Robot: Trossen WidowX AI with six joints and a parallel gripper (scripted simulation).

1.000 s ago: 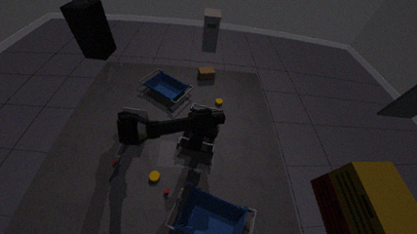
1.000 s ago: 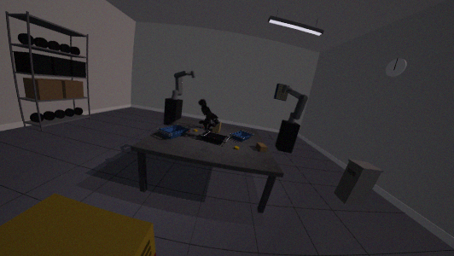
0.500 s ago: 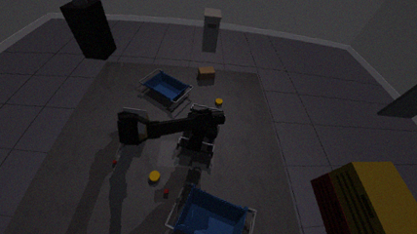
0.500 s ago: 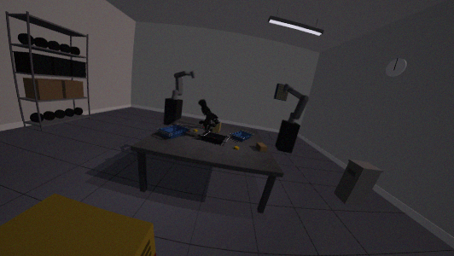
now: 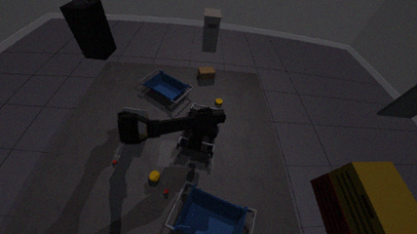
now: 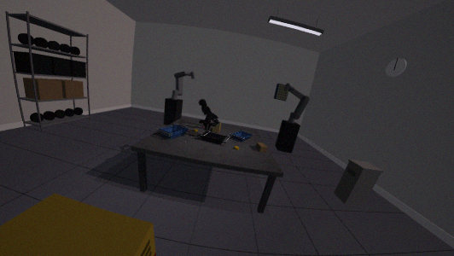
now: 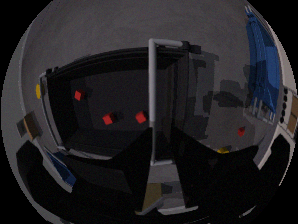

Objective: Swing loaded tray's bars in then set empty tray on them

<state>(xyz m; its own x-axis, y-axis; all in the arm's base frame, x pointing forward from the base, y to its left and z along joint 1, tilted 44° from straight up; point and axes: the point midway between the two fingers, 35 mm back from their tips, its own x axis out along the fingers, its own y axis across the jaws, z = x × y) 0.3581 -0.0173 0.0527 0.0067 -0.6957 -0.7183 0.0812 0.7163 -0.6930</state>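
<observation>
The blue tray is 400 mm to the left of my gripper tip, 280 mm behind it and 50 mm below it. Also, from my gripper tip: brown box: 640 mm to the left, 70 mm below, 20 mm behind.
</observation>
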